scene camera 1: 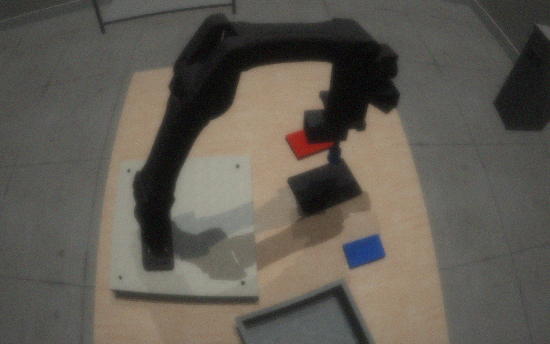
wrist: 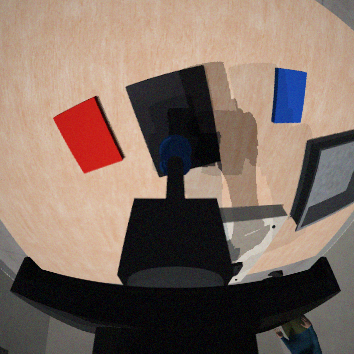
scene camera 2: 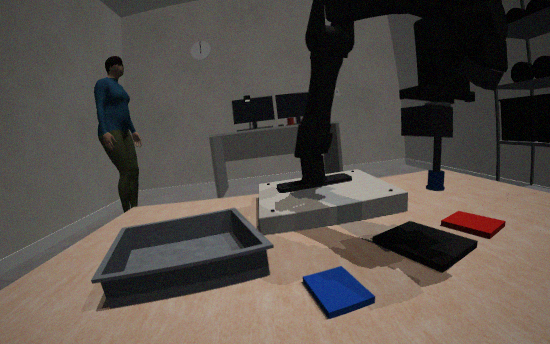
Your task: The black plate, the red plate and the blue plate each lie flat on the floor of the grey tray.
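The black plate lies flat on the table, between the red plate and the blue plate. The smaller red plate lies flat on the table, partly behind the arm in scene camera 1. The blue plate lies flat on the table, nearer the tray. The grey tray holds no plate in scene camera 2. My suction cup is open and empty, above the table; it overlaps the black plate's edge in the wrist view.
The arm stands on a pale base board beside the tray. Behind the table in scene camera 2 are a person, a desk with monitors, and a shelf rack at the right.
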